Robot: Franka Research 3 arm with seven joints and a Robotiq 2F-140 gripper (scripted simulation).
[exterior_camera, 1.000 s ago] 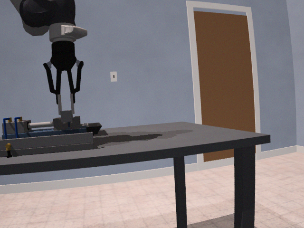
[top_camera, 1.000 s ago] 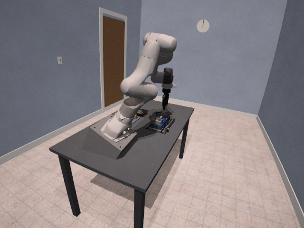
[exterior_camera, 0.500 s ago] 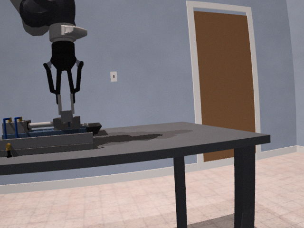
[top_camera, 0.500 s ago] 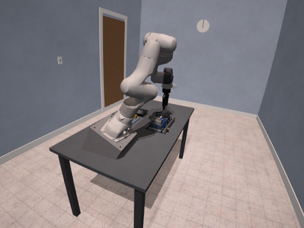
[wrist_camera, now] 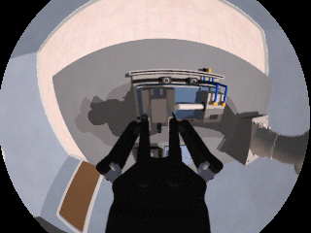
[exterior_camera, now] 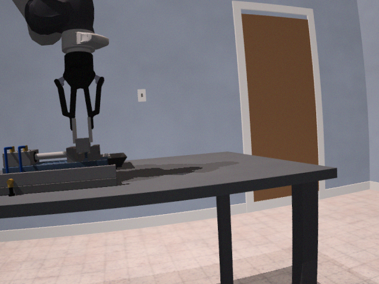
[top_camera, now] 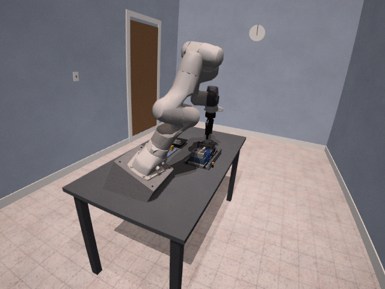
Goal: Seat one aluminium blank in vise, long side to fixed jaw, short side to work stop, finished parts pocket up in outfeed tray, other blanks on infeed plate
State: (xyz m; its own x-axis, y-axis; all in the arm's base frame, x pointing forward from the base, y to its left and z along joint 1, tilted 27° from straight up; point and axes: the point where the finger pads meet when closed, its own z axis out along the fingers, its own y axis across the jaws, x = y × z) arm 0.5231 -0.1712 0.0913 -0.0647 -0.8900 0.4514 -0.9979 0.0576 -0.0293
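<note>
The work stop lies 50 mm to the left of my hand and 50 mm below it. From my hand the other things lie so: vise guard rail (80 mm behind, 80 mm to the right, 100 mm below); vise (70 mm behind, 10 mm to the left, 100 mm below); brass blank (50 mm behind, 290 mm to the left, 110 mm below).
</note>
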